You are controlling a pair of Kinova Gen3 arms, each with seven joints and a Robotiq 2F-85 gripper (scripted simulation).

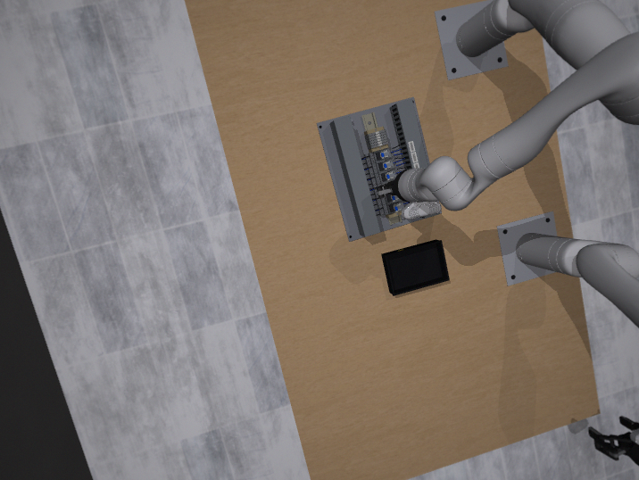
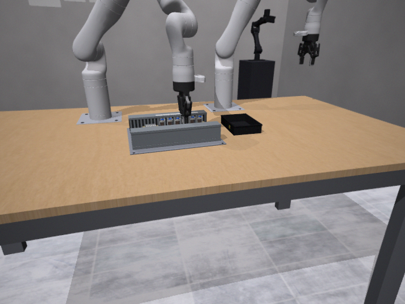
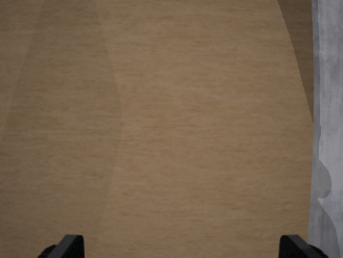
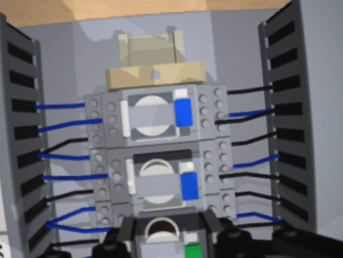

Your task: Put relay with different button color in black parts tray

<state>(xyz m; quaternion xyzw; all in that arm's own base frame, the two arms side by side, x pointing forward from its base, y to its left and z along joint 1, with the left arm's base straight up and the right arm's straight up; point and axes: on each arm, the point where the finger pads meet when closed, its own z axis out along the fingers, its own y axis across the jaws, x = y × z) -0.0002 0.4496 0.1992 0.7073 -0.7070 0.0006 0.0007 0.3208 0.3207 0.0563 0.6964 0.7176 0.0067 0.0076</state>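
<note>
Right now my right hand is 1 cm above the green-button relay. Round my right hand: relay panel 5 cm to the right, 2 cm below; black parts tray 23 cm to the left, 4 cm below.
</note>
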